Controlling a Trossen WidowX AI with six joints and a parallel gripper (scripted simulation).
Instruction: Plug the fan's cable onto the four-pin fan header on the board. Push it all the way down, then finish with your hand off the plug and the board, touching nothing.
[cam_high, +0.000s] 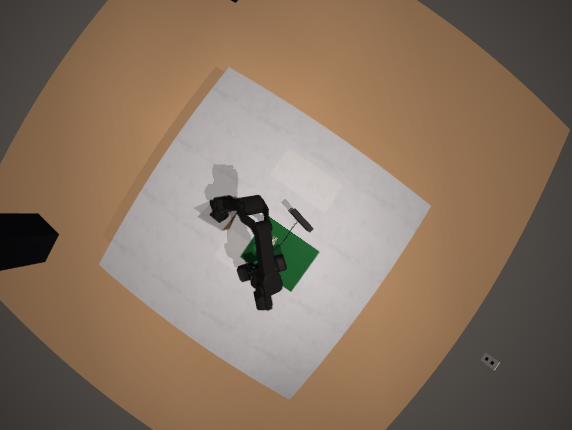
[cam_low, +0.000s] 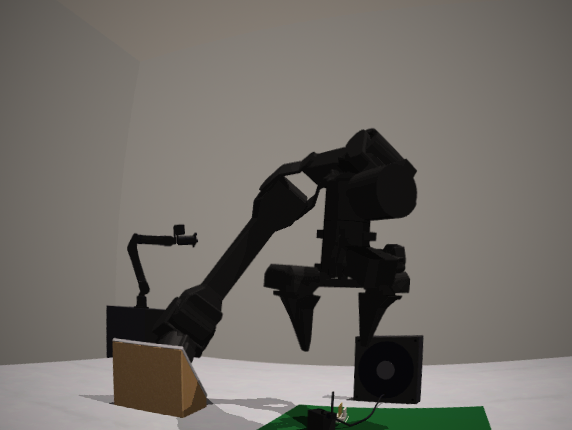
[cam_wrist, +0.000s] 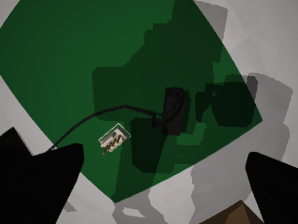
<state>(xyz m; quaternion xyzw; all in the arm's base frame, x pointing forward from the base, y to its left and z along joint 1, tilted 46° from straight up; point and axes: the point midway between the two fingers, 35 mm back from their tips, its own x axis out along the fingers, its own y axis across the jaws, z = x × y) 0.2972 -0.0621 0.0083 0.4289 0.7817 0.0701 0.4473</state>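
Now: gripper tip 20 mm past the black fan plug and 100 mm above it. Also, from my gripper tip: green board (50 mm ahead, 40 mm to the left, 130 mm below); black fan (30 mm ahead, 230 mm to the left, 60 mm below); four-pin header (10 mm behind, 80 mm to the left, 120 mm below).
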